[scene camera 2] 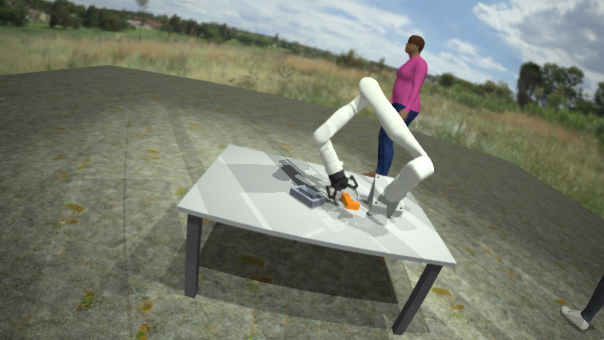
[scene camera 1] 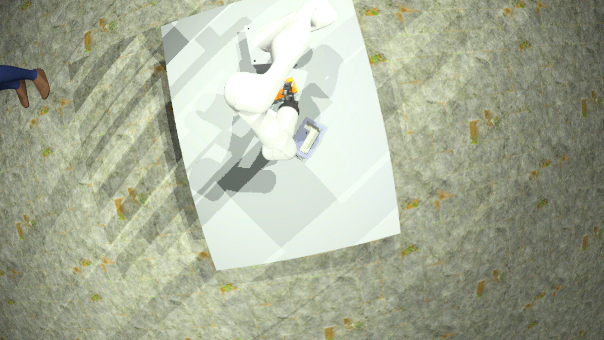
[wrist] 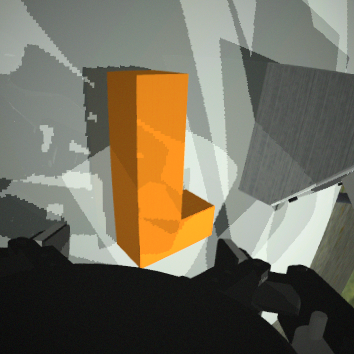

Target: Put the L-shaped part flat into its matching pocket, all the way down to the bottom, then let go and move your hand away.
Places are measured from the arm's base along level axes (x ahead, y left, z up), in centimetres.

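Pixels of known places: gripper, fingertip midpoint: [scene camera 2: 347, 201] [scene camera 1: 293, 92] [wrist: 142, 248]; arm's base at its link origin: [scene camera 2: 392, 193] [scene camera 1: 264, 40].
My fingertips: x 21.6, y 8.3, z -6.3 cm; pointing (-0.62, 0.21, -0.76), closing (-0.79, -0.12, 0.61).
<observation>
Ahead of a thing's pixels: the offset from my fingertips to its top centre. "*": to the spot under its first point. Level surfaces: height alone.
The orange L-shaped part {dy -4.5, dx -1.8, dz -0.1 cm} [scene camera 1: 280, 94] [scene camera 2: 348, 201] [wrist: 160, 165] lies flat on the table, between the pocket block and the arm's base. In the wrist view its long leg points up the frame and its short leg points right. My gripper [scene camera 1: 288, 84] [scene camera 2: 345, 198] [wrist: 142, 248] is open and empty, low over the part, with one finger to each side of it in the wrist view. The part is partly hidden by the gripper in scene camera 1. The blue-grey block {dy +2.8, dx +18.5, dz +0.6 cm} [scene camera 1: 302, 134] [scene camera 2: 301, 196] has a pale L-shaped pocket {* dy +4.1, dx +19.0, dz -2.6 cm} [scene camera 1: 310, 138], which holds no part.
The arm's base bracket [scene camera 2: 372, 195] [wrist: 305, 130] stands close to the orange part, to its right in the wrist view. The arm spans above the white table {dz -3.1 cm} [scene camera 1: 350, 200] [scene camera 2: 240, 220]. A person in pink [scene camera 2: 410, 90] stands behind the table. Another person's foot [scene camera 2: 575, 317] shows at right.
</observation>
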